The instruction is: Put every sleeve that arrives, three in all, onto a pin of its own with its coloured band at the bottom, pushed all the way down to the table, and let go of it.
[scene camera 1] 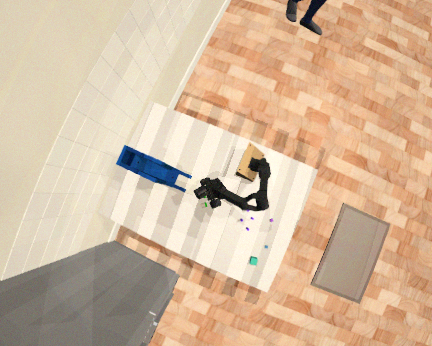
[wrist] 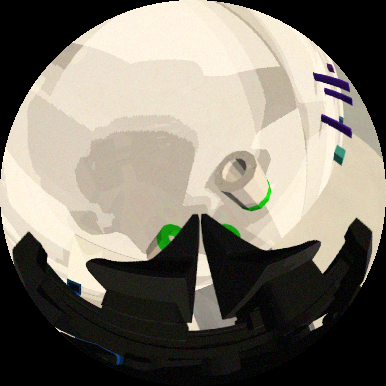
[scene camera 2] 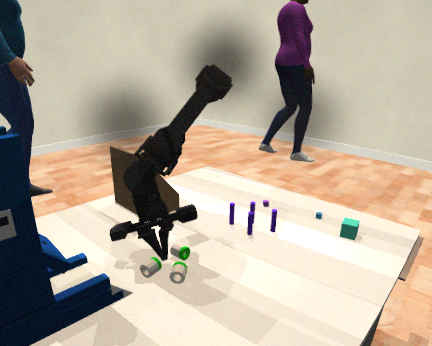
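Three grey sleeves with green bands lie on their sides on the table: in the scene camera 2 view, a left sleeve [scene camera 2: 148,268], a back sleeve [scene camera 2: 177,250] and a front sleeve [scene camera 2: 178,274]. In the wrist view one sleeve [wrist: 248,186] shows its grey end, its band on the far side; the green bands of two others [wrist: 168,239] [wrist: 230,231] are partly hidden behind the fingers. My gripper [scene camera 2: 165,259] [wrist: 198,218] is shut and empty, its fingertips together low among the sleeves. Several upright purple pins [scene camera 1: 247,229] [scene camera 2: 250,223] [wrist: 336,126] stand to the right; no sleeve is on them.
A blue chute [scene camera 1: 150,169] [scene camera 2: 82,289] stands at the left, its forked end towards the gripper. A brown board [scene camera 1: 245,165] [scene camera 2: 120,180] stands by the arm's base. A teal cube [scene camera 1: 253,261] [scene camera 2: 349,229] [wrist: 339,155], a small blue cube [scene camera 1: 266,246] [scene camera 2: 319,215] and a small purple cube [scene camera 1: 271,220] [scene camera 2: 266,203] lie beyond the pins.
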